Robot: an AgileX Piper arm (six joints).
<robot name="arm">
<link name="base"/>
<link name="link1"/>
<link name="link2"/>
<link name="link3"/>
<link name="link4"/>
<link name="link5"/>
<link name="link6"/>
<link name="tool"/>
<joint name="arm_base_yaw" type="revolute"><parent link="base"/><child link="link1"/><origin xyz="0.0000 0.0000 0.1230" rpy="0.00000 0.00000 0.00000"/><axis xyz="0 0 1"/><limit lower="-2.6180" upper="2.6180"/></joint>
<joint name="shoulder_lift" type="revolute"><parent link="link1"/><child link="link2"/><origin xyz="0.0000 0.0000 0.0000" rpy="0.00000 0.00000 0.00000"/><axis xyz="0 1 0"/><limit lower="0.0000" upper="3.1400"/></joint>
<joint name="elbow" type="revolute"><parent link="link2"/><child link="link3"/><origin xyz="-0.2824 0.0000 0.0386" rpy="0.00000 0.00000 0.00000"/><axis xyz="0 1 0"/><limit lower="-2.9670" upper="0.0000"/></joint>
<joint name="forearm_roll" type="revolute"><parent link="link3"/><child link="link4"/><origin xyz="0.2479 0.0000 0.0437" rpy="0.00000 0.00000 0.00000"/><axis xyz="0.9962 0 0.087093"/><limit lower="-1.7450" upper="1.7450"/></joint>
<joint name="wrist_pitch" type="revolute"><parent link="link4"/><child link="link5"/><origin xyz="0.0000 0.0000 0.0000" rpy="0.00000 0.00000 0.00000"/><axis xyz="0 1 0"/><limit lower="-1.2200" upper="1.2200"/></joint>
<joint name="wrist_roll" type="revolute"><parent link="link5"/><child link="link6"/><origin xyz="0.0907 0.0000 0.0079" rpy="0.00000 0.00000 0.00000"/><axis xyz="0.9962 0 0.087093"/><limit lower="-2.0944" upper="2.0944"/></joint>
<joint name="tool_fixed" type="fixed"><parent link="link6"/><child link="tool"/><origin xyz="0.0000 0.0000 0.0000" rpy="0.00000 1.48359 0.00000"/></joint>
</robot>
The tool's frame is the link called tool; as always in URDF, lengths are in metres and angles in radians.
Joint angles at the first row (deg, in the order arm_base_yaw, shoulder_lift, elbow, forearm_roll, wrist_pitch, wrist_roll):
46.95 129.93 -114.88 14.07 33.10 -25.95
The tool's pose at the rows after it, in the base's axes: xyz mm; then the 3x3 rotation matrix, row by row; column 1 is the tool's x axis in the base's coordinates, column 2 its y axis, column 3 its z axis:
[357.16 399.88 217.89], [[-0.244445 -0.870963 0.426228], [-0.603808 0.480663 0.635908], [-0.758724 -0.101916 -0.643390]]
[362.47 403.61 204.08], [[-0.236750 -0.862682 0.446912], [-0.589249 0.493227 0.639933], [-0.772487 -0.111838 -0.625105]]
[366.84 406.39 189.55], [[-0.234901 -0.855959 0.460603], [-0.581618 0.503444 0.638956], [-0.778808 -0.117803 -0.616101]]
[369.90 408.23 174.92], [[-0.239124 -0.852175 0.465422], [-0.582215 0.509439 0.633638], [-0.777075 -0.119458 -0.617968]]
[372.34 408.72 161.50], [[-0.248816 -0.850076 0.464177], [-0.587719 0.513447 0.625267], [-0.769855 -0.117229 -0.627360]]
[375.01 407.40 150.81], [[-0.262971 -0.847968 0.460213], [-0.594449 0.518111 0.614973], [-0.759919 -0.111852 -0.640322]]
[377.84 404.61 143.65], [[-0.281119 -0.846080 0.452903], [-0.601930 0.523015 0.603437], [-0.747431 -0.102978 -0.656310]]
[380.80 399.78 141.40], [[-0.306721 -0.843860 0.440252], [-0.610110 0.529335 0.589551], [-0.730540 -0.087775 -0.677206]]
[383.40 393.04 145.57], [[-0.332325 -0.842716 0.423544], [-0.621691 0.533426 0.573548], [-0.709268 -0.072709 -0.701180]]
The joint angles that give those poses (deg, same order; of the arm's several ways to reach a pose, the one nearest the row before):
47.05 131.93 -114.90 14.42 29.15 -26.21
47.02 133.82 -114.90 14.56 25.77 -26.45
46.98 135.67 -114.90 14.60 23.15 -26.54
46.94 137.40 -114.90 14.63 21.49 -26.58
46.82 138.90 -114.90 14.67 20.65 -26.57
46.53 140.03 -114.90 14.74 20.50 -26.49
46.09 140.75 -115.00 14.83 21.12 -26.34
45.45 140.86 -115.13 14.90 22.85 -25.93
44.66 140.18 -115.27 14.72 25.70 -25.44

